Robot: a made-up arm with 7 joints.
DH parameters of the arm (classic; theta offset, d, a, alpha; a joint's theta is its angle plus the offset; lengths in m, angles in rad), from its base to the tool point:
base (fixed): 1.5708 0.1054 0 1.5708
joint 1: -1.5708 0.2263 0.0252 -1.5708
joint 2: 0 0.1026 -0.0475 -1.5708
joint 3: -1.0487 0 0.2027 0
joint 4: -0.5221 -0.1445 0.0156 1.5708
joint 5: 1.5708 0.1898 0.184 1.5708
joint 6: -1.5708 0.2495 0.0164 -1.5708
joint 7: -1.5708 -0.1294 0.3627 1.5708
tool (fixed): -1.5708 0.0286 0 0
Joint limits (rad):
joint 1: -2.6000..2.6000
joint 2: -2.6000..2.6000
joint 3: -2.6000..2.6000
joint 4: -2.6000..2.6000
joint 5: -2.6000..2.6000
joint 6: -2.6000..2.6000
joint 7: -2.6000..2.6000
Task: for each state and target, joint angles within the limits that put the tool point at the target. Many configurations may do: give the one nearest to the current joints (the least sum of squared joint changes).
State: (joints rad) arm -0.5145 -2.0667 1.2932 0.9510 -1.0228 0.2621 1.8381
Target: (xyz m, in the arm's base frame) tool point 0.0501 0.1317 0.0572
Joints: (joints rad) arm -1.2003 -2.6000 1.2605 0.9485 -1.9089 -0.5294 2.0259
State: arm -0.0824 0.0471 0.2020 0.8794 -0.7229 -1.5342 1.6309
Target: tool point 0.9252 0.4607 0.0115
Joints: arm 0.0604 -0.4616 0.5685 1.1525 -0.8487 -1.4927 1.0105
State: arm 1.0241 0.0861 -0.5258 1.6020 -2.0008 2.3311 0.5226
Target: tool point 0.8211 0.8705 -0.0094
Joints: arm 0.5253 0.4325 -0.3413 1.6048 -1.7781 2.4874 0.7646
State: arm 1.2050 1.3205 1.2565 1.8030 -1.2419 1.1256 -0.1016
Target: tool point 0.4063 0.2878 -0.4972
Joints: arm 1.2516 1.2019 1.2989 2.2510 -0.7795 1.1798 0.0634
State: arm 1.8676 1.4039 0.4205 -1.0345 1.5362 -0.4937 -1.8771
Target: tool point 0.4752 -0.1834 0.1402
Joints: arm 1.5788 0.9210 0.5634 -0.9812 1.5957 0.2563 -1.7430
